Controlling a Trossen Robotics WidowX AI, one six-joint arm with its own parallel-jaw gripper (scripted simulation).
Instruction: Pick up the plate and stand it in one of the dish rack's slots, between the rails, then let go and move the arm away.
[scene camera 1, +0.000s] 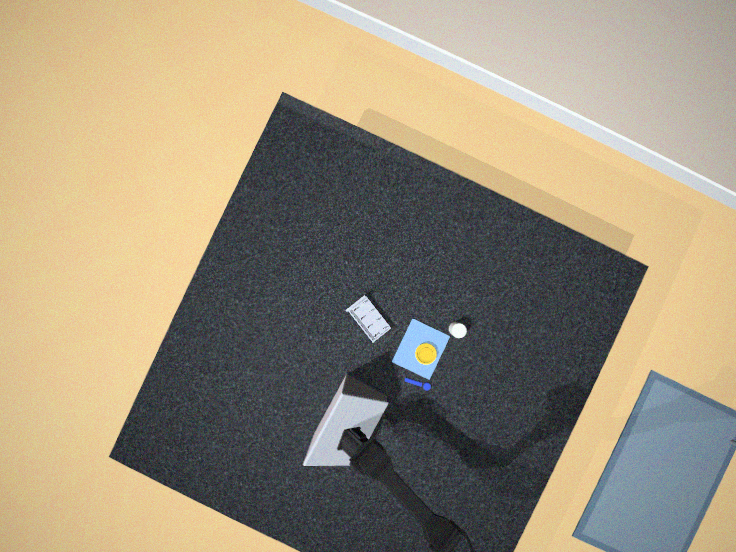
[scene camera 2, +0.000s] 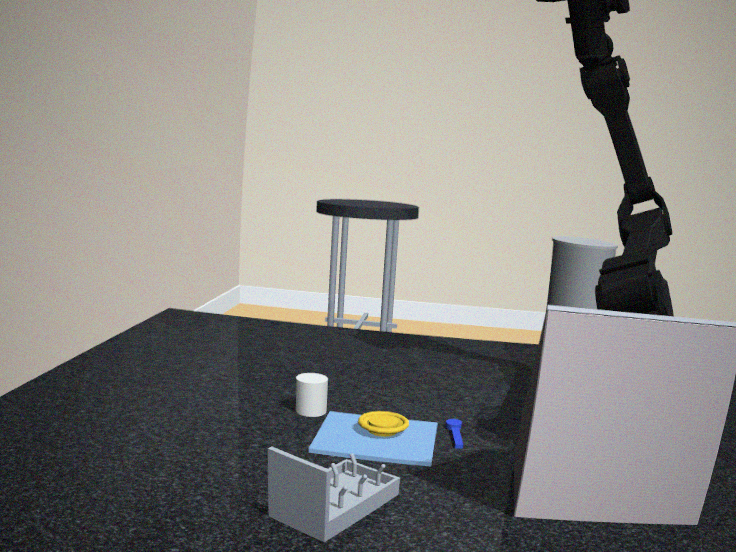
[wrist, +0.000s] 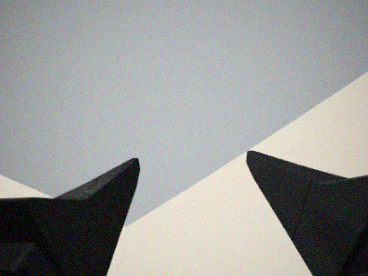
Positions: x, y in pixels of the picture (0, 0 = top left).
Labels:
A yellow plate (scene camera 2: 379, 423) is 0.87 m from the lens. A white cup (scene camera 2: 311, 389): 0.92 m from the lens.

